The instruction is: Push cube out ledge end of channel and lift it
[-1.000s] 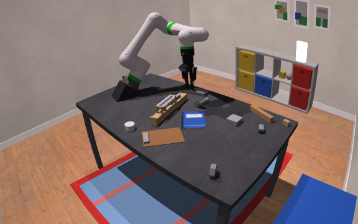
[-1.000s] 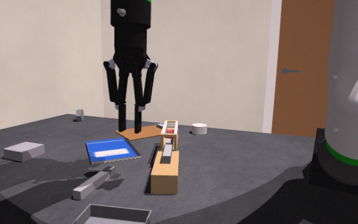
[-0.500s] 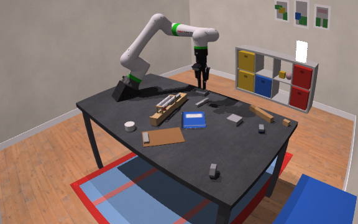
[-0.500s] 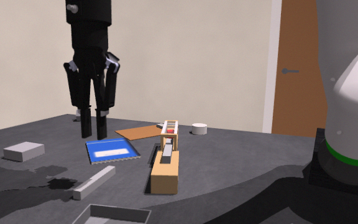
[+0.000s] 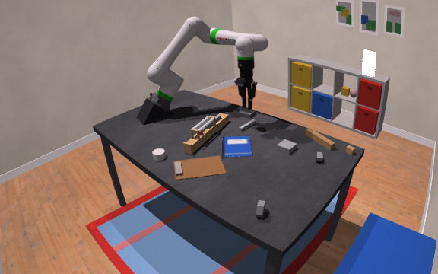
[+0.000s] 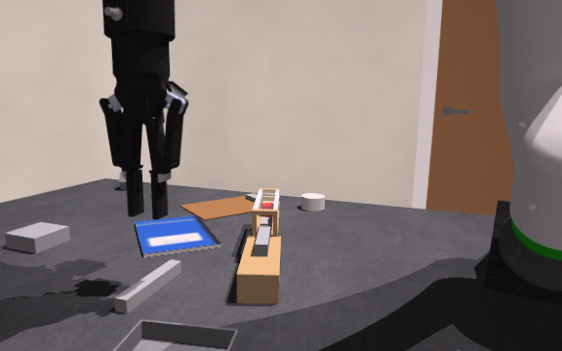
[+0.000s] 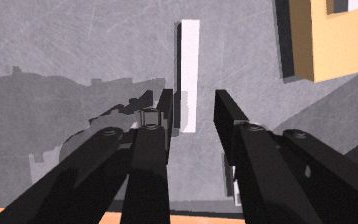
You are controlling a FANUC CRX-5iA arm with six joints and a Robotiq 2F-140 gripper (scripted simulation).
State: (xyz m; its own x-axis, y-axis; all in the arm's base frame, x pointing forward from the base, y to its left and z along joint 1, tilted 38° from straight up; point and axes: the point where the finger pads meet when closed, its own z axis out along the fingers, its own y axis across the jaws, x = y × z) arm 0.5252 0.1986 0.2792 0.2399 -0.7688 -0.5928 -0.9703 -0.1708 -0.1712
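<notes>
Right now the pale grey stick is 140 mm below my hand. From my hand the other things lie so: wooden channel 270 mm to the right, 90 mm below, 30 mm behind; red cube 310 mm to the right, 90 mm below, 10 mm behind; tray 160 mm behind, 140 mm below, 110 mm to the left.
</notes>
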